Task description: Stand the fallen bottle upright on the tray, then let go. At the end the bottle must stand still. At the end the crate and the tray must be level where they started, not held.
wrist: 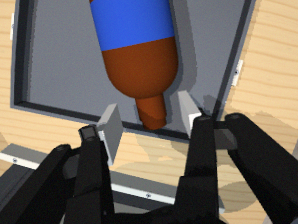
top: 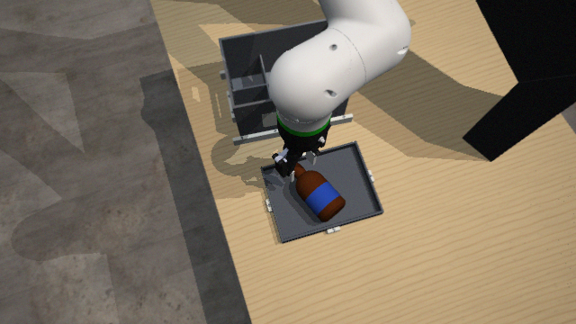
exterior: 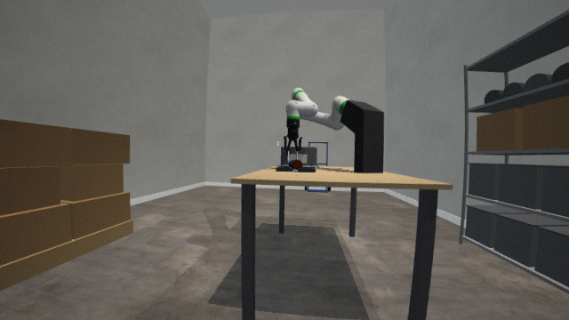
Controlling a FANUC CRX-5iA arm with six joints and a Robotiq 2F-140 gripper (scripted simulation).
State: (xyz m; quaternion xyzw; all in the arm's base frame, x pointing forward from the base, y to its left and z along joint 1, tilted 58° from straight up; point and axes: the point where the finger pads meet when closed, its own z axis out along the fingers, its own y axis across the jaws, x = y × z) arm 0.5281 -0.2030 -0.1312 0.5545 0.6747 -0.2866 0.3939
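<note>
The bottle lies 6 cm below my hand and 5 cm to the left of it. Round my hand: dark grey crate 20 cm to the right, 10 cm behind, 2 cm below; then tray 9 cm below, 6 cm to the left, 2 cm behind.
</note>
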